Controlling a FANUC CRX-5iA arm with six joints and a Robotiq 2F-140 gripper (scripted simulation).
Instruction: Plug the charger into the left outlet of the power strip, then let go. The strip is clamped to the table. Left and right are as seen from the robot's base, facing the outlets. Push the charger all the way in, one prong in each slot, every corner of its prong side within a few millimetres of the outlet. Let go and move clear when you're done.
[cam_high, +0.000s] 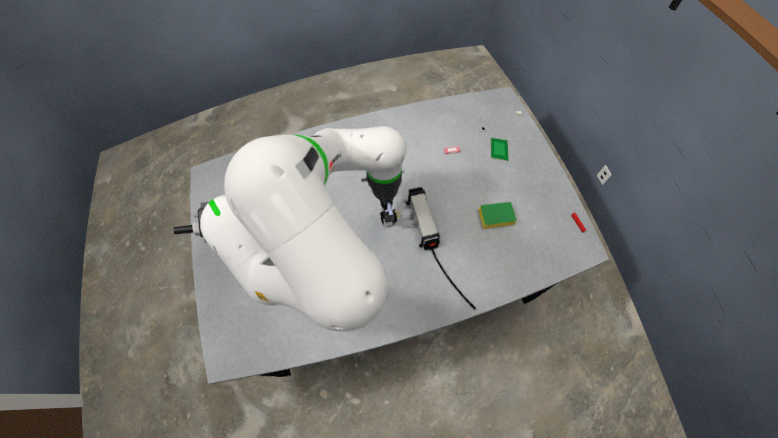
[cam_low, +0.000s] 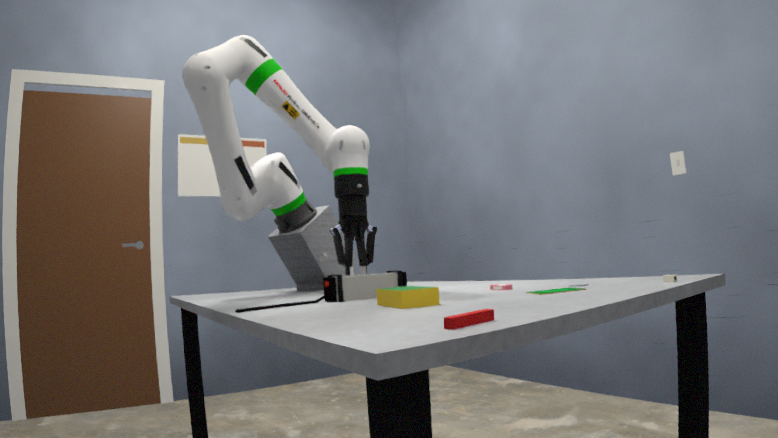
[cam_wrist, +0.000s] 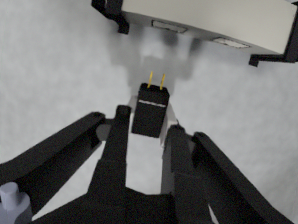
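Now: hand 10 mm short of the black charger and 10 mm above it. Round my hand: flat green tile: 500 mm ahead, 190 mm to the left, 40 mm below; green-and-yellow block: 370 mm ahead, 80 mm to the right, 30 mm below; pink piece: 310 mm ahead, 220 mm to the left, 40 mm below.
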